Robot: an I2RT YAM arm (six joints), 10 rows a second.
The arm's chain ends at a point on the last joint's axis. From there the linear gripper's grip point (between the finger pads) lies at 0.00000 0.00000 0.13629 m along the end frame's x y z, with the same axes.
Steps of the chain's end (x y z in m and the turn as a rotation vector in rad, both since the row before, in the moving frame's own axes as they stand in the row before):
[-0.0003, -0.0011, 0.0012, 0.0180, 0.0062, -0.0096]
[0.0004, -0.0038, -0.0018, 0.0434, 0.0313, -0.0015]
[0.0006, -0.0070, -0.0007, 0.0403, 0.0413, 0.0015]
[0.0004, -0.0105, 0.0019, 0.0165, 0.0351, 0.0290]
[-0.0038, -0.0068, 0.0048, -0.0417, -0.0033, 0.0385]
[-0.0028, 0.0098, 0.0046, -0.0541, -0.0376, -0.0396]
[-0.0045, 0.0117, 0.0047, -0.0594, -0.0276, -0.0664]
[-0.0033, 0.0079, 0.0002, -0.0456, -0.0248, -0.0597]
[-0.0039, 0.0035, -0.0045, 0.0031, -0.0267, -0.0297]
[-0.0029, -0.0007, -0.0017, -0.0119, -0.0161, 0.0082]
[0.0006, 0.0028, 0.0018, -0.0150, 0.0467, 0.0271]
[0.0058, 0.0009, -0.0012, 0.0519, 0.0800, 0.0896]
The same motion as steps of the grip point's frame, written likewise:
[0.0005, -0.0036, 0.0012, 0.0180, 0.0062, -0.0096]
[0.0047, -0.0097, -0.0020, 0.0434, 0.0313, -0.0015]
[0.0062, -0.0125, -0.0009, 0.0403, 0.0413, 0.0015]
[0.0052, -0.0127, 0.0018, 0.0165, 0.0351, 0.0290]
[-0.0044, -0.0011, 0.0047, -0.0417, -0.0033, 0.0385]
[-0.0078, 0.0173, 0.0043, -0.0541, -0.0376, -0.0396]
[-0.0080, 0.0199, 0.0044, -0.0594, -0.0276, -0.0664]
[-0.0065, 0.0142, 0.0000, -0.0456, -0.0248, -0.0597]
[-0.0075, 0.0031, -0.0045, 0.0031, -0.0267, -0.0297]
[-0.0051, 0.0009, -0.0017, -0.0119, -0.0161, 0.0082]
[0.0069, 0.0049, 0.0016, -0.0150, 0.0467, 0.0271]
[0.0170, -0.0057, -0.0018, 0.0519, 0.0800, 0.0896]

